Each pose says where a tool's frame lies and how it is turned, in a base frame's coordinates. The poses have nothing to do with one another.
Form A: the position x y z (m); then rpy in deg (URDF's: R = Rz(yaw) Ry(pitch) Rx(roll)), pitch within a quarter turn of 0, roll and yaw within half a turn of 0.
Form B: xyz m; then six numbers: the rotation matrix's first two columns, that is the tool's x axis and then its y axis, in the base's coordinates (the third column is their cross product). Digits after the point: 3 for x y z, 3 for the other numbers.
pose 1, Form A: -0.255 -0.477 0.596 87.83 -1.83 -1.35
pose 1, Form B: -0.255 -0.477 0.596 0.999 -0.024 0.032 -0.031 0.039 0.999
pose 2, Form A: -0.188 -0.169 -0.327 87.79 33.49 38.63
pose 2, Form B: -0.188 -0.169 -0.327 0.652 0.521 -0.552 0.407 0.374 0.833
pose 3, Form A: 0.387 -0.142 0.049 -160.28 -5.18 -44.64
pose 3, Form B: 0.387 -0.142 0.049 0.709 -0.700 0.090 -0.640 -0.691 -0.336
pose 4, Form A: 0.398 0.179 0.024 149.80 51.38 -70.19
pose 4, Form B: 0.398 0.179 0.024 0.212 -0.587 -0.781 -0.680 -0.663 0.314
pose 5, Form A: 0.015 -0.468 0.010 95.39 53.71 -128.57
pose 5, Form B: 0.015 -0.468 0.010 -0.369 -0.463 -0.806 -0.574 -0.569 0.589
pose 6, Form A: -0.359 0.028 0.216 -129.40 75.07 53.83
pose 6, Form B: -0.359 0.028 0.216 0.152 0.208 -0.966 0.072 -0.977 -0.199
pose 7, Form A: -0.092 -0.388 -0.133 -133.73 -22.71 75.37
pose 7, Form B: -0.092 -0.388 -0.133 0.233 0.893 0.386 0.739 0.095 -0.667
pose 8, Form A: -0.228 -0.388 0.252 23.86 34.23 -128.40
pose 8, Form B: -0.228 -0.388 0.252 -0.514 -0.648 -0.563 0.575 -0.746 0.334
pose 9, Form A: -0.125 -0.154 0.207 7.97 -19.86 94.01
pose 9, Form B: -0.125 -0.154 0.207 -0.066 0.938 0.340 -0.985 -0.116 0.130
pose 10, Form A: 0.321 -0.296 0.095 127.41 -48.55 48.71
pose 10, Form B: 0.321 -0.296 0.095 0.437 0.497 0.750 0.064 -0.848 0.526
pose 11, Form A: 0.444 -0.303 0.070 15.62 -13.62 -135.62
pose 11, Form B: 0.444 -0.303 0.070 -0.695 -0.680 0.235 0.719 -0.644 0.262
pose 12, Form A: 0.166 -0.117 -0.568 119.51 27.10 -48.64
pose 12, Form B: 0.166 -0.117 -0.568 0.588 -0.668 -0.456 -0.108 -0.623 0.775
